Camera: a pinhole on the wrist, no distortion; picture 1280 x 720 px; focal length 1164.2 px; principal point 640.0 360.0 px. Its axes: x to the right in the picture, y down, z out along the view. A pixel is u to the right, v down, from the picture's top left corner.
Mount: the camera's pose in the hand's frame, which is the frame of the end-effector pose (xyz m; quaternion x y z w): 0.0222 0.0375 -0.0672 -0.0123 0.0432 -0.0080 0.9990
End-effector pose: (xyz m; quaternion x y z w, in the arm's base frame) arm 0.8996 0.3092 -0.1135 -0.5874 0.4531 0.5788 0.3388
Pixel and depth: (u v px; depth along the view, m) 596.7 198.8 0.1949
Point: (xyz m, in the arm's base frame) 0.8351 0.4176 -0.1555
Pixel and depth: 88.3 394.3 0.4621
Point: 0.6978 0.6869 0.0072
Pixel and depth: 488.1 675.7 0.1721
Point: 0.7773 0.3720 -0.1281
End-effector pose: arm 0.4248 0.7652 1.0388 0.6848 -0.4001 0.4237 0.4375
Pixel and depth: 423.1 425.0 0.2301
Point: 0.4108 0.5933 1.0105
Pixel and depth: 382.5 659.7 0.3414
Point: 0.3576 0.4691 0.9817
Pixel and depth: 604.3 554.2 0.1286
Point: 0.3913 0.6846 1.0669
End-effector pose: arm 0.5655 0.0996 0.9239 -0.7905 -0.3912 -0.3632 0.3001
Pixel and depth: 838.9 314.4 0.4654
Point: 0.7830 0.4372 0.8160
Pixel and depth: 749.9 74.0 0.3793
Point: 0.6696 0.3947 0.8328
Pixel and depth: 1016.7 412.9 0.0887
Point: 0.6331 0.1150 0.9527
